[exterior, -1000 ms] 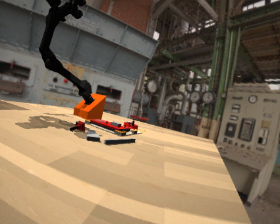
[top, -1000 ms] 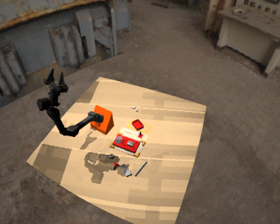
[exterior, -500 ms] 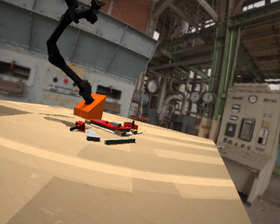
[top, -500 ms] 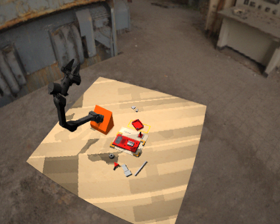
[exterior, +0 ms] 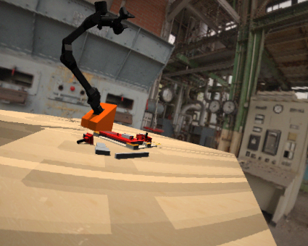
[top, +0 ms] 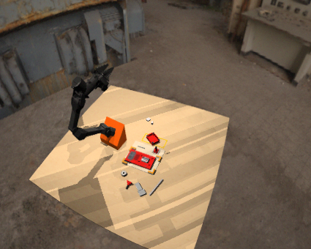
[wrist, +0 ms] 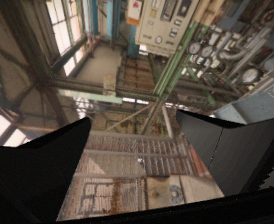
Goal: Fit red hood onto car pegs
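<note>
Now: gripper tip 17 cm short of the red hood, 16 cm to the right of it and 70 cm above it. From my gripper tip the other things lie so: thin grey rod: 37 cm ahead, 20 cm to the right, 70 cm below.
</note>
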